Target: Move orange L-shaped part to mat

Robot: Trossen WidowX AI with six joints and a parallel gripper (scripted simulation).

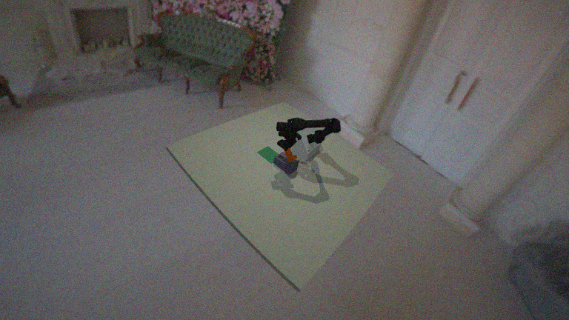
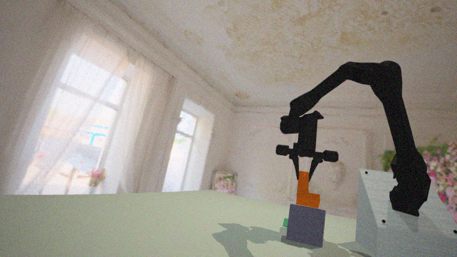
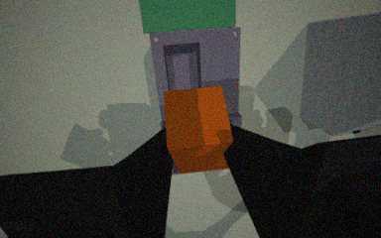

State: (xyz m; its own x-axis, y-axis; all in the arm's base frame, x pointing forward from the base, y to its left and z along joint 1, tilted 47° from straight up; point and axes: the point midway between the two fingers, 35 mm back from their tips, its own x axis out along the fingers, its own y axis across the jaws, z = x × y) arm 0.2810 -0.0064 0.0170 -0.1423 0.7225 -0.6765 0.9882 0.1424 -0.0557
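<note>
Right now my gripper tip is 1 cm past the green mat, 14 cm to the left of it and 17 cm above it. Round my gripper tip: orange L-shaped part: 2 cm behind, 3 cm to the left, 3 cm below.
</note>
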